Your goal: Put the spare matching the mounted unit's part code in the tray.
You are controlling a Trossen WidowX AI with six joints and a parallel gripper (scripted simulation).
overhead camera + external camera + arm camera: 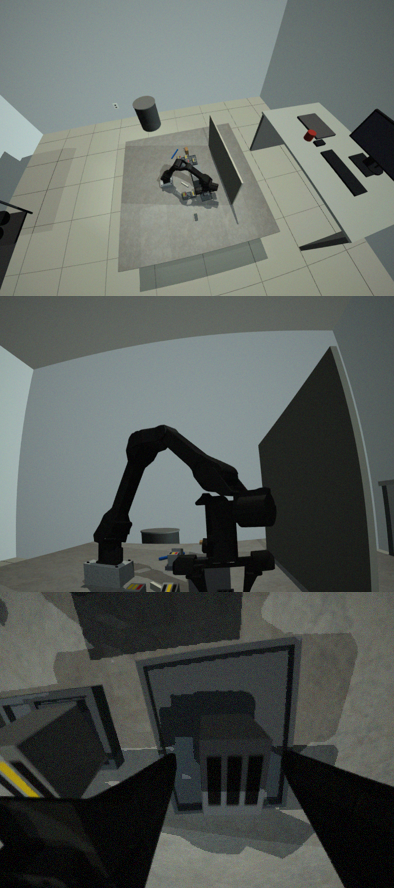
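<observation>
My gripper tip is now 1 cm below the grey spare block. From my gripper tip the other things lie so: mounted unit (20 cm to the left, 3 cm above, 2 cm behind); then dark piece (17 cm to the right, 15 cm behind, 2 cm below); then dark grey tray (2 cm below).
</observation>
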